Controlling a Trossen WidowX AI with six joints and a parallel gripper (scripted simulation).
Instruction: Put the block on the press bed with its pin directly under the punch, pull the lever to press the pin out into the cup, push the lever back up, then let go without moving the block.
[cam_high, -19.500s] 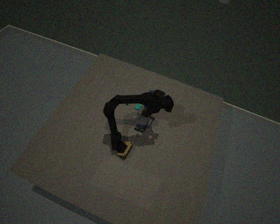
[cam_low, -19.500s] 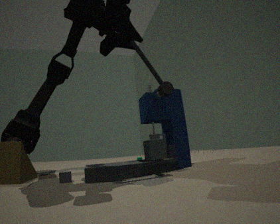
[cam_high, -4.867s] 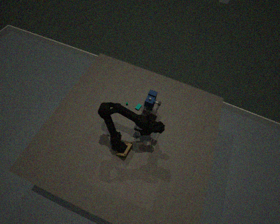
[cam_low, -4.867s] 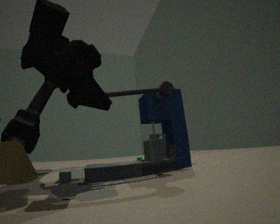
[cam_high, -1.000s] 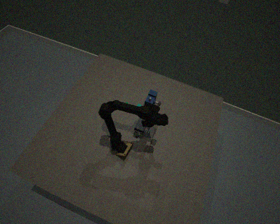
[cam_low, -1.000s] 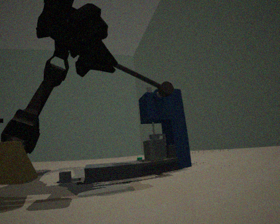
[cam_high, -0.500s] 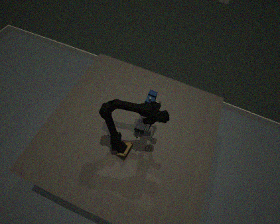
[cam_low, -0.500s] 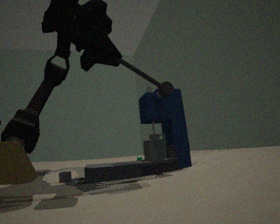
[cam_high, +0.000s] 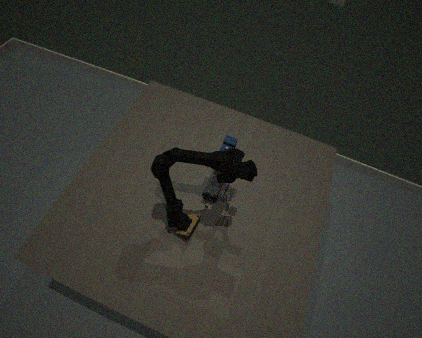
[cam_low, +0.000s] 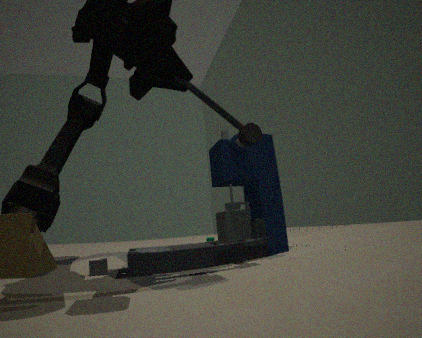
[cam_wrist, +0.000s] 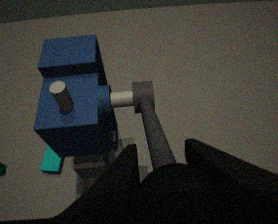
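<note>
Right now the dark lever is 3 cm ahead of my gripper tip, 1 cm to the left of it and 3 cm below it. Also, from my gripper tip: pale round pin 8 cm ahead, 8 cm to the left, 26 cm below; then teal block 10 cm ahead, 17 cm to the left, 26 cm below; then thin punch 8 cm ahead, 8 cm to the left, 13 cm below.
</note>
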